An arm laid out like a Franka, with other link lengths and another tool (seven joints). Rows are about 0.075 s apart.
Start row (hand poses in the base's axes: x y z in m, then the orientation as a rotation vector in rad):
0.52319 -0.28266 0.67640 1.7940 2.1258 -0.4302
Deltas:
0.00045 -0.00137 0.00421 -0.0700 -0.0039 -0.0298
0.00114 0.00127 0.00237 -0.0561 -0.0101 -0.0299
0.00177 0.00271 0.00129 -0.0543 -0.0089 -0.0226
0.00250 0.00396 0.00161 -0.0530 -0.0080 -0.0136
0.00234 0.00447 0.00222 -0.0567 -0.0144 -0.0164
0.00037 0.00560 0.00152 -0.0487 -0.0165 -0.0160
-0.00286 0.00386 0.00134 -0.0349 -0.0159 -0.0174
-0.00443 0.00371 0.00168 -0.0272 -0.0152 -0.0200
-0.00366 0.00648 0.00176 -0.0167 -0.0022 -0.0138
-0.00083 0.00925 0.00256 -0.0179 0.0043 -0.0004
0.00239 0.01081 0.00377 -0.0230 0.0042 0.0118
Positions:
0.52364 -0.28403 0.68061 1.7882 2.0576 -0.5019
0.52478 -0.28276 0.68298 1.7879 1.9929 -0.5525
0.52655 -0.28005 0.68427 1.7794 1.9354 -0.5989
0.52905 -0.27609 0.68588 1.7611 1.8861 -0.6408
0.53139 -0.27162 0.68810 1.7426 1.8278 -0.6792
0.53176 -0.26602 0.68962 1.7281 1.7735 -0.7078
0.52890 -0.26216 0.69096 1.7234 1.7274 -0.7262
0.52447 -0.25845 0.69264 1.7258 1.6848 -0.7402
0.52081 -0.25197 0.69440 1.7278 1.6623 -0.7563
0.51998 -0.24272 0.69696 1.7154 1.6532 -0.7733
0.52237 -0.23191 0.70073 1.6878 1.6496 -0.7879

